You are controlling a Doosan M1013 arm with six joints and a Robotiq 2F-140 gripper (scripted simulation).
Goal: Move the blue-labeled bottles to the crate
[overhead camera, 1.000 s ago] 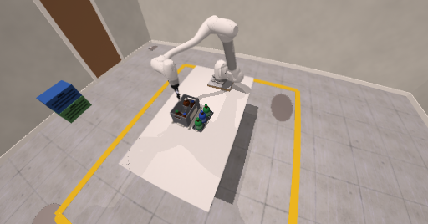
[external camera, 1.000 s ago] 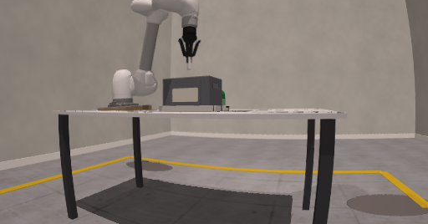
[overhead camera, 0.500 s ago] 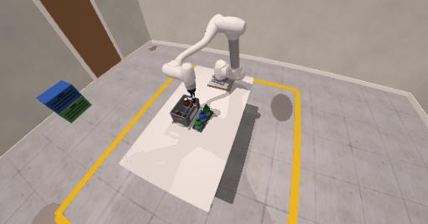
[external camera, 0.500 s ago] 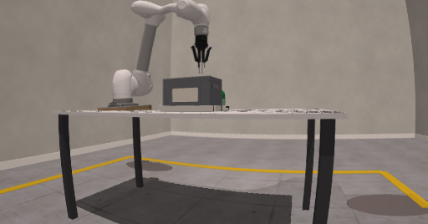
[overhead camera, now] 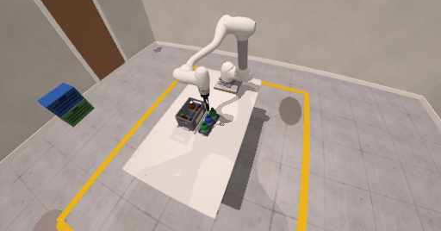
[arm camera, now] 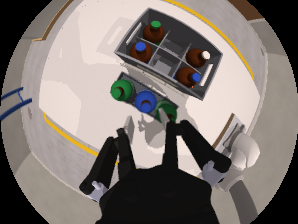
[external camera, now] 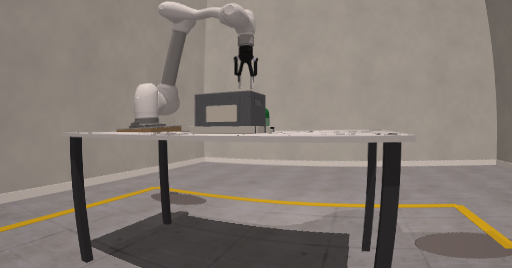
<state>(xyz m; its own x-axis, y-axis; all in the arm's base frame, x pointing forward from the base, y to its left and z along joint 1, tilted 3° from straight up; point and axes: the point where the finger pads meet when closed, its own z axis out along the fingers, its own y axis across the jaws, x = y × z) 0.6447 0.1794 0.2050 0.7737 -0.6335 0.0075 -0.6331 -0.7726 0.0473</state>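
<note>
Now: the blue-labeled bottle 17 cm below my hand. From my hand the other things lie so: grey crate: 19 cm to the right, 17 cm below, 4 cm ahead; tray: 25 cm below; green bottle: 17 cm below, 9 cm ahead, 1 cm to the left.
</note>
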